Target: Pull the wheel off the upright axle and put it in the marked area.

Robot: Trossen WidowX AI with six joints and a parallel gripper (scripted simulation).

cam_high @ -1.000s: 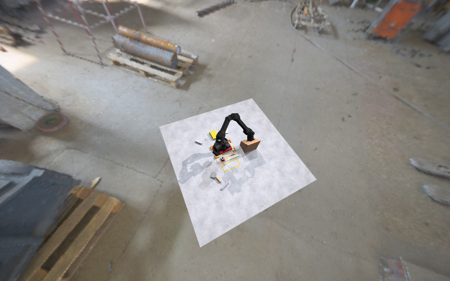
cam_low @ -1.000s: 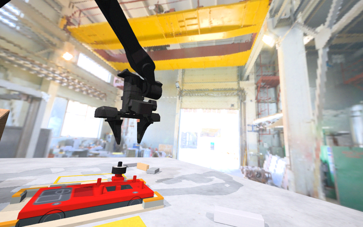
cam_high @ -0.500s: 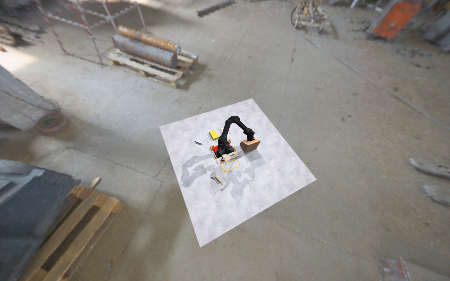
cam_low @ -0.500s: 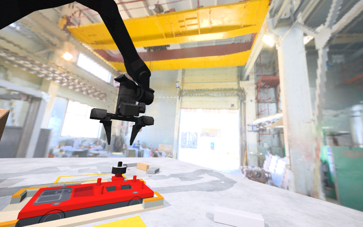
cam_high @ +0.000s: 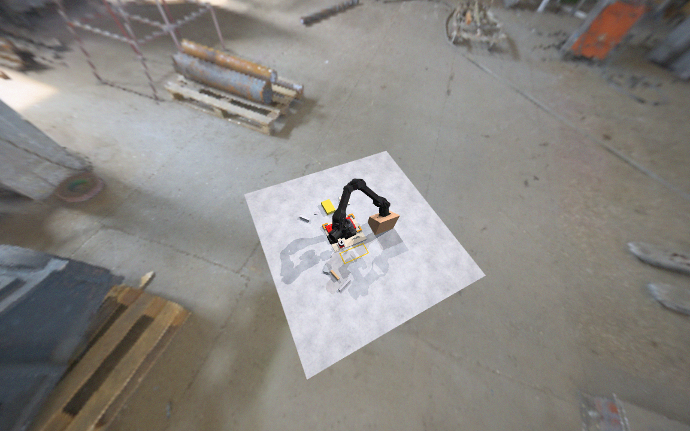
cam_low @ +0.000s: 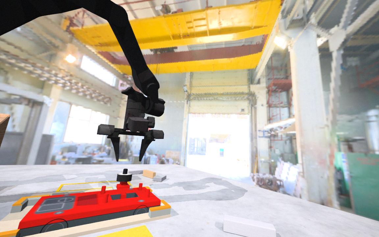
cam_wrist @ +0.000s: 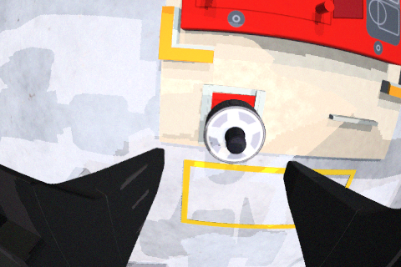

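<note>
The wheel is 1 cm behind my gripper tip and 4 cm below it. Also, from my gripper tip: yellow pad: 9 cm behind, 31 cm to the right, 7 cm below; then black axle: 1 cm behind, 5 cm below.
</note>
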